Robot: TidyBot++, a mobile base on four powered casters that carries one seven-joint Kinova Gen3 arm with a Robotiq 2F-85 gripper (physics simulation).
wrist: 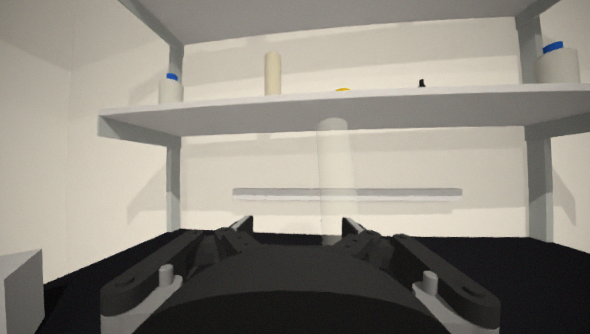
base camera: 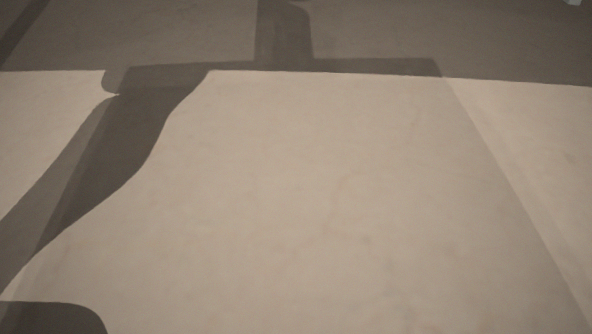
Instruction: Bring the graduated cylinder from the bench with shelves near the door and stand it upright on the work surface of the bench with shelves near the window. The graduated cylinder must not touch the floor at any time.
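Places are measured from the arm's base along level axes (x ahead, y right, z down), in millimetres.
Pixels of known places: gripper, between the fingertips: (wrist: 297, 226).
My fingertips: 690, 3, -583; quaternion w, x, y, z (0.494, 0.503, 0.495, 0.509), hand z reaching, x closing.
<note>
Ahead of a thing's pixels: the offset from my fingertips to its top centre, as dx, dy, dz. "spot": to the spot under its first point. Level surfaces: height alone.
The graduated cylinder (wrist: 336, 170), clear and tall, stands upright on the black work surface @(dz +218) (wrist: 545, 285) of a bench with shelves in the wrist view. My gripper (wrist: 297, 226) is open and points toward the cylinder. The cylinder is right of the middle between the fingertips. The right fingertip overlaps the lower right part of the cylinder in the picture, and the cylinder's foot is mostly hidden behind the gripper. I cannot tell how far beyond the fingertips it stands. The cylinder does not show in the base camera view.
A shelf @(dz -221) (wrist: 310, 107) crosses above the cylinder, with white blue-capped bottles @(+412, -471, -418) (wrist: 170, 91) @(+272, +766, -418) (wrist: 557, 66) and a cream cylinder @(+336, -74, -418) (wrist: 272, 74). Grey posts (wrist: 173, 185) (wrist: 539, 185) stand at both sides. A pale box @(spot: +60, -423, +130) (wrist: 22, 292) is at the left. Shadows cross the floor @(dz +980) (base camera: 320, 200).
</note>
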